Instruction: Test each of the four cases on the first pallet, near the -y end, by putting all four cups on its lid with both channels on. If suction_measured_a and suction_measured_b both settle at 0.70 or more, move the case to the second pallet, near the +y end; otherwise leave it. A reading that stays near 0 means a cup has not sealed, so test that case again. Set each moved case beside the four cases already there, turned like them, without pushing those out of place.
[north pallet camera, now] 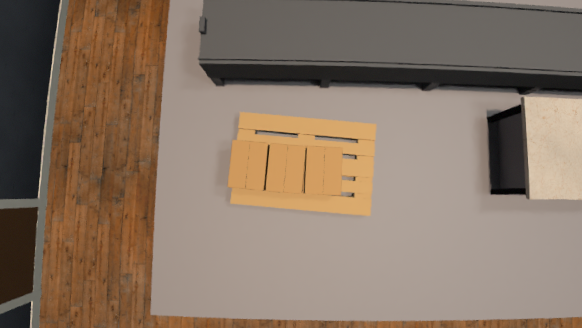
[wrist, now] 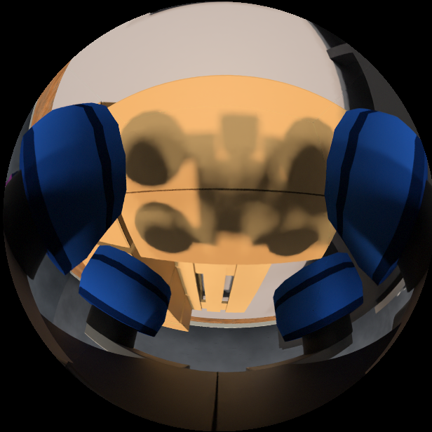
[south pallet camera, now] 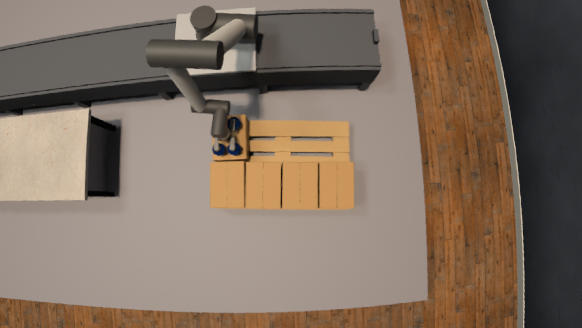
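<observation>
My vacuum head [south pallet camera: 226, 136] [wrist: 223, 220] hangs above one case and holds nothing. In the wrist view its four blue cups stand clear of the lid and cast shadows on it. That case [south pallet camera: 243, 135] [wrist: 225, 95] sits upright at the back left corner of the pallet [south pallet camera: 300, 128] in the south view. Along the pallet's front edge stands a row of cases [south pallet camera: 227, 185] [south pallet camera: 263, 185] [south pallet camera: 300, 185] [south pallet camera: 336, 185], turned the same way. In the north view three cases [north pallet camera: 248, 165] [north pallet camera: 286, 167] [north pallet camera: 323, 170] stand side by side on the other pallet [north pallet camera: 300, 122].
The dark rail [north pallet camera: 375, 35] [south pallet camera: 320, 40] runs behind both pallets. A pale-topped table [north pallet camera: 555, 150] [south pallet camera: 45, 155] stands between them. In the south view bare pallet slats show right of the case under my head. In the wrist view pallet slats [wrist: 215, 285] show beyond the lid.
</observation>
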